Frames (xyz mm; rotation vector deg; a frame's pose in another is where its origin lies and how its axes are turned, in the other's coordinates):
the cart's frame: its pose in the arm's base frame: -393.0 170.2 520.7 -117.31 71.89 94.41
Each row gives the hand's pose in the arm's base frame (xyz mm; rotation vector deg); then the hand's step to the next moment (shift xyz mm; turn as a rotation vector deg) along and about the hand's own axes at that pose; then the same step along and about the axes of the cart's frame.
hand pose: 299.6 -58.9 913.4 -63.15 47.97 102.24
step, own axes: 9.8 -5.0 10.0 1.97 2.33 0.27
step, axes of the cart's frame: -1.5 -9.2 11.6 1.34 1.54 2.28
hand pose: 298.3 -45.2 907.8 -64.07 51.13 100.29
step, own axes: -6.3 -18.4 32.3 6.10 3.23 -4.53
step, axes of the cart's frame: -28.9 -21.5 11.1 7.71 2.08 2.10
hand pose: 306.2 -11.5 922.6 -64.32 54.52 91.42
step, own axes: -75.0 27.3 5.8 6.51 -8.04 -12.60
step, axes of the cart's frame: -57.0 48.9 -27.6 12.93 -5.55 -8.23
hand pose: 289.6 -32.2 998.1 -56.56 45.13 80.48
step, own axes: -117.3 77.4 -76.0 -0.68 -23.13 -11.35
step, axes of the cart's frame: -1.7 150.9 -52.5 5.84 -13.02 -21.46
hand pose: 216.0 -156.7 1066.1 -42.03 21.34 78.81
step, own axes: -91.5 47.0 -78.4 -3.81 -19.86 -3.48
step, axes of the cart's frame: 65.2 104.5 -39.4 -1.65 -8.89 -18.42
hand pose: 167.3 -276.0 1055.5 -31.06 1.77 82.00
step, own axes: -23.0 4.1 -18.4 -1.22 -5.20 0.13
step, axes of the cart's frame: 21.8 15.4 -13.2 -1.39 -1.87 -4.81
